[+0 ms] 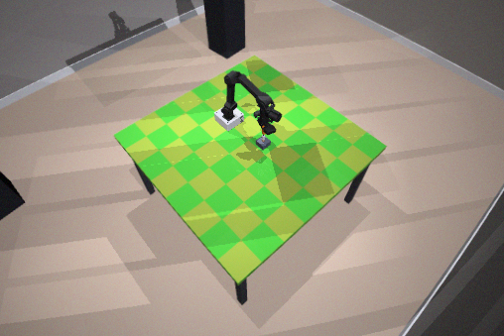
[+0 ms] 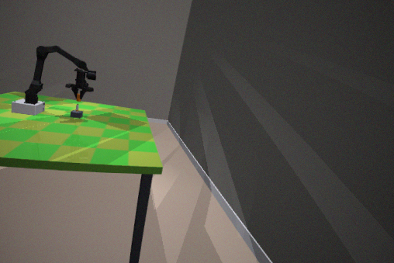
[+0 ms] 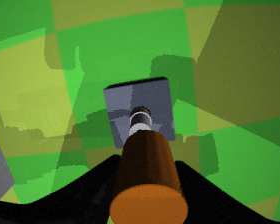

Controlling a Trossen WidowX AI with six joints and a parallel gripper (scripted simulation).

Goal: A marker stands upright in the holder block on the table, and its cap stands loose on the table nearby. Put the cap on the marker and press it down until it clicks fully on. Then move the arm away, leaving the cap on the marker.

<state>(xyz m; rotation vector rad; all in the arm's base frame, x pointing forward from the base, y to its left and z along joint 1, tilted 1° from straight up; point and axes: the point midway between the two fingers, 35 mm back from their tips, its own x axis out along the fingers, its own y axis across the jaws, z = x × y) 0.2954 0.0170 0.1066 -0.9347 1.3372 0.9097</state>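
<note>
The holder block lies 120 mm below my gripper tip. The rest, counted from my gripper tip: orange cap (10 mm above).
</note>
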